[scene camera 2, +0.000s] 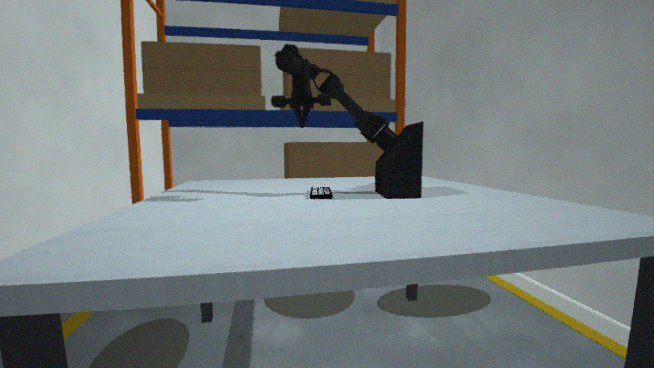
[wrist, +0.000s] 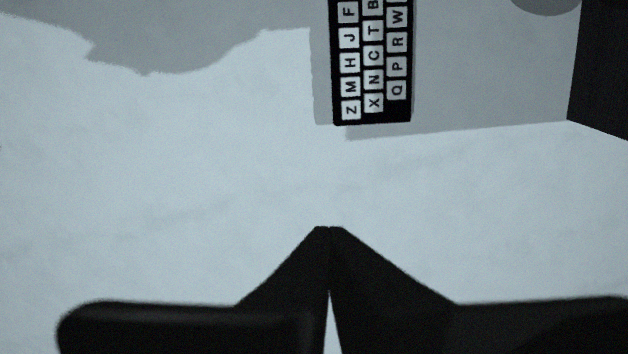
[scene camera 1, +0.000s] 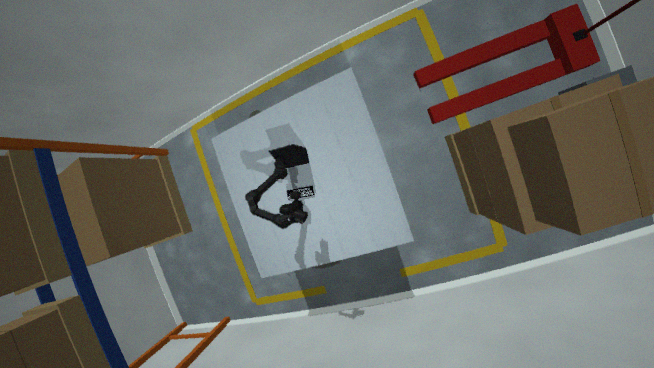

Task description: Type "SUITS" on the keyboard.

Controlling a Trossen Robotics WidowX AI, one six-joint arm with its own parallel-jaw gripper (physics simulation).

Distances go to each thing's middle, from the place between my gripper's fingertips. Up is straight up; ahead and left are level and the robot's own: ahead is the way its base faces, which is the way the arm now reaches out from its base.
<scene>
My hand is 220 mm above the black keyboard (wrist: 371,55), 80 mm to the left of it and 70 mm past it.
</scene>
